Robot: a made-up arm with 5 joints.
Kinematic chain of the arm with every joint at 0, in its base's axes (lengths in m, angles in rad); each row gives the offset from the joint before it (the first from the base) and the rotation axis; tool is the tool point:
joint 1: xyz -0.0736 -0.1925 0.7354 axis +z
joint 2: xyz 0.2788 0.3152 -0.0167 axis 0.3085 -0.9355 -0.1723
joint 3: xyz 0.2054 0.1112 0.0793 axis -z
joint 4: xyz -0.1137 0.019 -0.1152 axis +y
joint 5: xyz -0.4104 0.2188 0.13 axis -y
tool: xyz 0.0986 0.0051 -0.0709
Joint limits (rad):
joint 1: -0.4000..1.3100
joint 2: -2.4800..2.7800
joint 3: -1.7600..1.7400
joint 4: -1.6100..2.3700
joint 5: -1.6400..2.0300
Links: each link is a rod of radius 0.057 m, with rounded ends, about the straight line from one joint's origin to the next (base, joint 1, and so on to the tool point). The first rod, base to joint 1, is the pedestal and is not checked.
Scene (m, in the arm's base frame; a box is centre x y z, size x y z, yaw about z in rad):
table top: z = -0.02
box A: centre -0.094 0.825 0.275 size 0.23 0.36 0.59 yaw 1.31
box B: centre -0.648 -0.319 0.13 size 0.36 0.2 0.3 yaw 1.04
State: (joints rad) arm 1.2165 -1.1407 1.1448 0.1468 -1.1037
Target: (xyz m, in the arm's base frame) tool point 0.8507 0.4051 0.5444
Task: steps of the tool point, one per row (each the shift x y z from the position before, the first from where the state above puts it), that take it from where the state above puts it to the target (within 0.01 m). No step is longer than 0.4 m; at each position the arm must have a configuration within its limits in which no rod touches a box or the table.
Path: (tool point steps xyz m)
1: 0.2089 0.2969 0.1139
2: 0.2987 0.1755 0.1219
3: 0.3257 0.0394 0.1184
4: 0.3559 -0.0066 -0.0741
5: 0.3337 -0.1470 -0.0796
6: 0.2551 -0.2663 -0.0798

